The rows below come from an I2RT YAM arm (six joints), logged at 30 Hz.
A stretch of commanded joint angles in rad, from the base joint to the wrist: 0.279, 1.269, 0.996, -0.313, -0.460, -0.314; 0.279, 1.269, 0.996, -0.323, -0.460, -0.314; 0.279, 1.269, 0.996, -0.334, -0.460, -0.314; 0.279, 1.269, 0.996, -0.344, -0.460, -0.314; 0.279, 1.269, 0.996, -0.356, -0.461, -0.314; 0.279, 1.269, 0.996, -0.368, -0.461, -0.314; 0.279, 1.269, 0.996, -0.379, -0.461, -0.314; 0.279, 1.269, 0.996, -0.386, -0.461, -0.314; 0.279, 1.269, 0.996, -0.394, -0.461, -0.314; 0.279, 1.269, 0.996, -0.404, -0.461, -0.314; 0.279, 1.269, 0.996, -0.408, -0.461, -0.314; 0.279, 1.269, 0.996, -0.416, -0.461, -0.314; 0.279, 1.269, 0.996, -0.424, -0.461, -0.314; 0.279, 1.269, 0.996, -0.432, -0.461, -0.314; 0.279, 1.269, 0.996, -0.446, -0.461, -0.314; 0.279, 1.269, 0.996, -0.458, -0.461, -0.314; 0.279, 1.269, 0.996, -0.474, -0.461, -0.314; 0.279, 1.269, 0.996, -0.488, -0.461, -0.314; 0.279, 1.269, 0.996, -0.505, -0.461, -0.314; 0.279, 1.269, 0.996, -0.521, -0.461, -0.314; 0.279, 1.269, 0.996, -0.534, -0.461, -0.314; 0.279, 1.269, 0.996, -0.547, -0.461, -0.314; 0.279, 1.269, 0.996, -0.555, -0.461, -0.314; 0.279, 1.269, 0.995, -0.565, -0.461, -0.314
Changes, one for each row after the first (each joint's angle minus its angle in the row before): 0.000, 0.000, 0.000, -0.010, 0.000, 0.000; 0.000, 0.000, 0.000, -0.011, 0.000, 0.000; 0.000, 0.000, 0.000, -0.010, 0.000, 0.000; 0.000, 0.000, 0.000, -0.012, -0.001, 0.000; 0.000, 0.000, 0.000, -0.012, 0.000, 0.000; 0.000, 0.000, 0.000, -0.011, 0.000, 0.000; 0.000, 0.000, 0.000, -0.007, 0.000, 0.000; 0.000, 0.000, 0.000, -0.008, 0.000, 0.000; 0.000, 0.000, 0.000, -0.010, 0.000, 0.000; 0.000, 0.000, 0.000, -0.004, 0.000, 0.000; 0.000, 0.000, 0.000, -0.008, 0.000, 0.000; 0.000, 0.000, 0.000, -0.008, 0.000, 0.000; 0.000, 0.000, 0.000, -0.008, 0.000, 0.000; 0.000, 0.000, 0.000, -0.014, 0.000, 0.000; 0.000, 0.000, 0.000, -0.012, 0.000, 0.000; 0.000, 0.000, 0.000, -0.016, 0.000, 0.000; 0.000, 0.000, 0.000, -0.014, 0.000, 0.000; 0.000, 0.000, 0.000, -0.017, 0.000, 0.000; 0.000, 0.000, 0.000, -0.016, 0.000, 0.000; 0.000, 0.000, 0.000, -0.013, 0.000, 0.000; 0.000, 0.000, 0.000, -0.013, 0.000, 0.000; 0.000, 0.000, 0.000, -0.008, 0.000, 0.000; 0.000, 0.000, -0.001, -0.010, 0.000, 0.000
